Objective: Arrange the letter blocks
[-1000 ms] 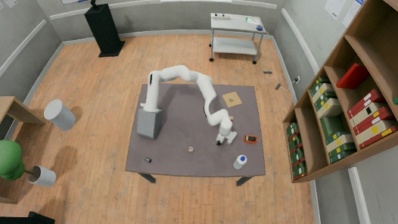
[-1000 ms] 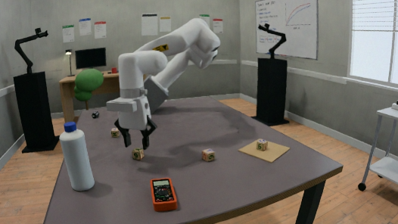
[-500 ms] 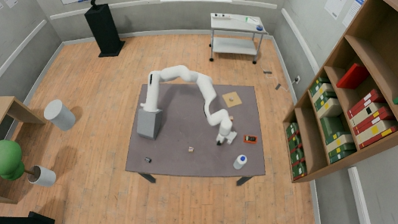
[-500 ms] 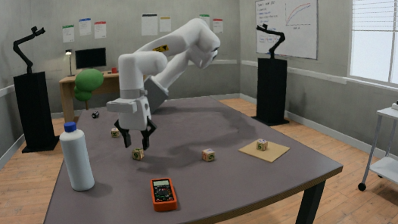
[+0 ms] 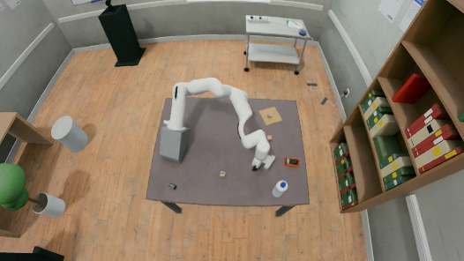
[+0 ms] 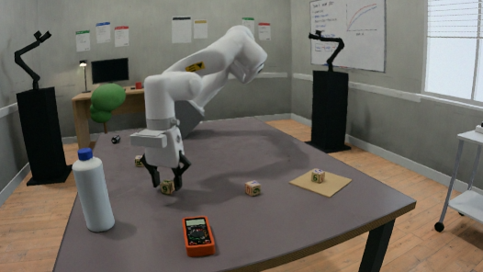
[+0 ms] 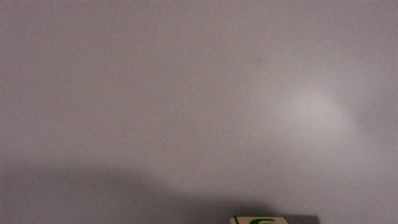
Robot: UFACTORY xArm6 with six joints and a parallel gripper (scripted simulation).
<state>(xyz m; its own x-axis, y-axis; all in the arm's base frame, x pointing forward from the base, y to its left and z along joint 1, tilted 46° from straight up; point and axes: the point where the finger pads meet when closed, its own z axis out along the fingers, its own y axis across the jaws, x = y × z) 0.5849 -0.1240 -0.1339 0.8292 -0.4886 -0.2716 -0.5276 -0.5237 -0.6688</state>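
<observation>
The tan mat lies 43 cm to the left of my hand, 10 cm ahead of it and 3 cm below it. The rest, counted from my hand: black object (57 cm behind, 19 cm to the right, 2 cm below); white bottle (18 cm to the right, 14 cm ahead, 6 cm above).
</observation>
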